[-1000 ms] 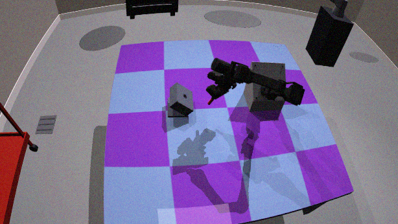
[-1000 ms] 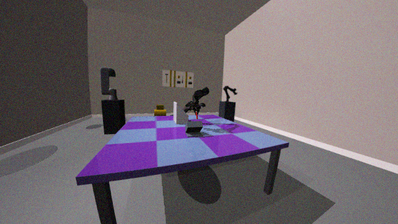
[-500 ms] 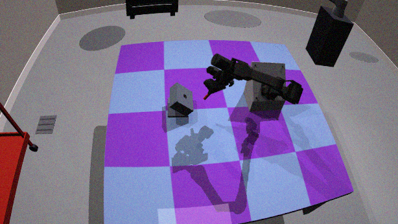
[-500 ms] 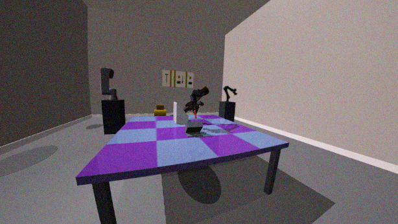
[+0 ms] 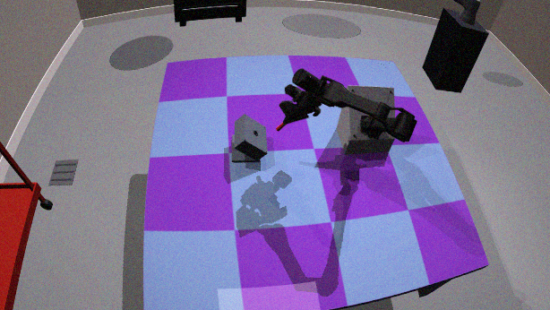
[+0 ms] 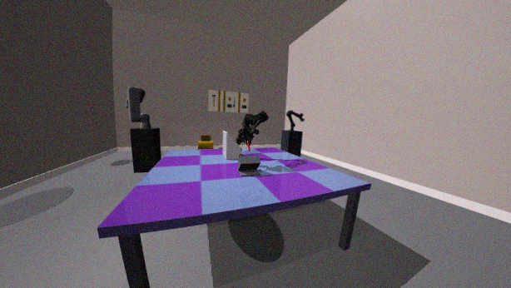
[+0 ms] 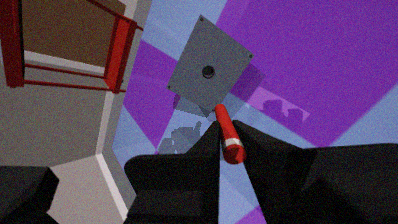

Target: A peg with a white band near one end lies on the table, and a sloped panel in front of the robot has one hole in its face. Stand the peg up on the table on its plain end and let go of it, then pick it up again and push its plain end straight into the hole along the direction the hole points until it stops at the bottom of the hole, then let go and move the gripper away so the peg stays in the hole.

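Right now the sloped panel is 11 cm ahead of my gripper tip, 3 cm to the right of it and 10 cm below it. Also, from my gripper tip: red peg 1 cm behind, 1 cm above.
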